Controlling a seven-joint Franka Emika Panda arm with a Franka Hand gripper.
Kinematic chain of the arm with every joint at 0, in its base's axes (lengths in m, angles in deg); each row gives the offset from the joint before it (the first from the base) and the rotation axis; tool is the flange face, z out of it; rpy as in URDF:
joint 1: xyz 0 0 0.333 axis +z
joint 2: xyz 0 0 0 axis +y
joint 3: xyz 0 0 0.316 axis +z
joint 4: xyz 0.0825 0 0 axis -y
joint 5: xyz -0.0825 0 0.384 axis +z
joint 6: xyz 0 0 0 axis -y
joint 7: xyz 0.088 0 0 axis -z
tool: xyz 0 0 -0.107 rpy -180 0 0
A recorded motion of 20 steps. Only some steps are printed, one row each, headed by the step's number.
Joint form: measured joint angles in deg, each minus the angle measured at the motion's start. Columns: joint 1, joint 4, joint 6, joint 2, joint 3, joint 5, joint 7.
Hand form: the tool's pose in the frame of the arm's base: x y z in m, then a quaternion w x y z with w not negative. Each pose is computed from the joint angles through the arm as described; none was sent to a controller.
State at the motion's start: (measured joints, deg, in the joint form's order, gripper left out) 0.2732 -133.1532 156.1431 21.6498 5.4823 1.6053 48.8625
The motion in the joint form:
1: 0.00 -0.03 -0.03 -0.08 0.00 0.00 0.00
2: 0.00 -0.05 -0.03 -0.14 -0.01 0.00 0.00
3: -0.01 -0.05 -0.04 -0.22 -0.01 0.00 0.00
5: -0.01 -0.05 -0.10 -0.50 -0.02 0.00 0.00
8: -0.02 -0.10 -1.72 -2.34 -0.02 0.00 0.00
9: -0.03 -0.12 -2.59 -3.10 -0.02 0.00 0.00
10: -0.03 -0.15 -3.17 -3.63 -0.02 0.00 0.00
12: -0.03 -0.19 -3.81 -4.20 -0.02 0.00 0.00
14: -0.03 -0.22 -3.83 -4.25 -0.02 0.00 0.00
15: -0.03 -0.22 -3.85 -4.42 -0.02 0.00 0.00
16: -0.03 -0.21 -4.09 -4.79 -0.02 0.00 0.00
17: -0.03 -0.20 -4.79 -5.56 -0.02 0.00 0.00
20: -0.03 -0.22 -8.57 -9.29 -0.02 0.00 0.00
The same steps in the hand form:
1: 0.5193 0.0532 0.1804 0.02649 -0.92364 0.38234 -0.00039
2: 0.5194 0.0531 0.1808 0.02658 -0.92361 0.38240 -0.00074
3: 0.5196 0.0530 0.1815 0.02681 -0.92358 0.38246 -0.00131
5: 0.5202 0.0529 0.1840 0.02749 -0.92356 0.38246 -0.00310
8: 0.5215 0.0527 0.1978 0.02721 -0.92379 0.38189 -0.00486
9: 0.5215 0.0526 0.2033 0.02631 -0.92391 0.38168 -0.00403
10: 0.5214 0.0525 0.2070 0.02572 -0.92401 0.38149 -0.00353
12: 0.5212 0.0525 0.2109 0.02499 -0.92412 0.38128 -0.00281
14: 0.5211 0.0525 0.2111 0.02496 -0.92412 0.38127 -0.00283
15: 0.5214 0.0525 0.2127 0.02545 -0.92412 0.38123 -0.00404
16: 0.5218 0.0525 0.2157 0.02580 -0.92415 0.38112 -0.00522
17: 0.5221 0.0524 0.2217 0.02571 -0.92425 0.38087 -0.00603
20: 0.5215 0.0522 0.2495 0.02342 -0.92479 0.37969 -0.00641

